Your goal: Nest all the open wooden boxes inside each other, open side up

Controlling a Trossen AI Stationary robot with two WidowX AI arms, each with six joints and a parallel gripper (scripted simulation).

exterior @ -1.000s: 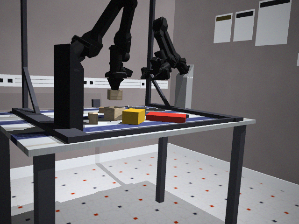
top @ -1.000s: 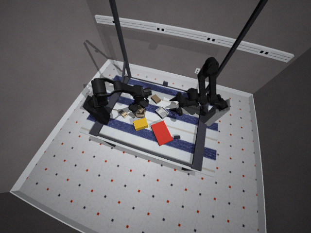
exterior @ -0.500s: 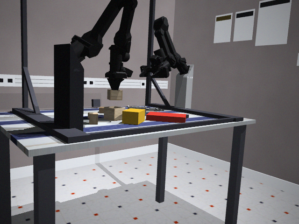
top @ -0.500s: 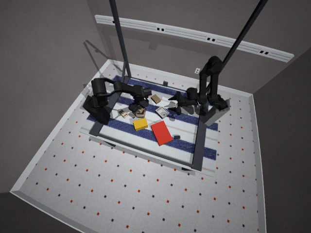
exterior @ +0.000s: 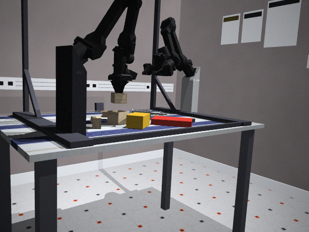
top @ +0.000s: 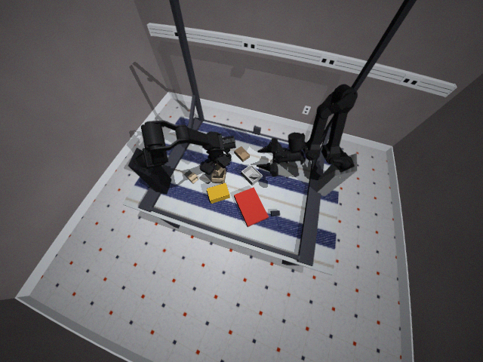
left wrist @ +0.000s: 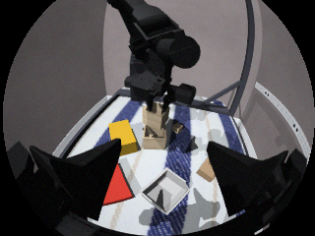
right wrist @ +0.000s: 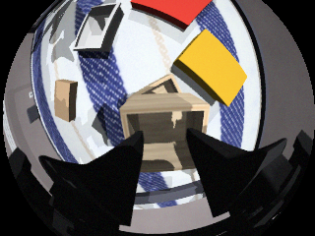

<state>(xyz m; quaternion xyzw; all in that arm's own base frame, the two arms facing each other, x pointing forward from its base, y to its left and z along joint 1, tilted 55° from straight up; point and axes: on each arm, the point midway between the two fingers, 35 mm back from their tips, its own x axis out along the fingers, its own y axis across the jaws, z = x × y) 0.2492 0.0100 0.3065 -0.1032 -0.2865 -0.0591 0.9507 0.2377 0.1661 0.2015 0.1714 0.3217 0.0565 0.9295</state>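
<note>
Right now my right hand is 50 mm above the medium wooden box. The rest, counted from my right hand: white box: 200 mm to the left, 140 mm below, 10 mm behind; then tiny wooden box: 160 mm below, 100 mm behind, 60 mm to the right; then brown block: 170 mm behind, 150 mm below, 140 mm to the left.
</note>
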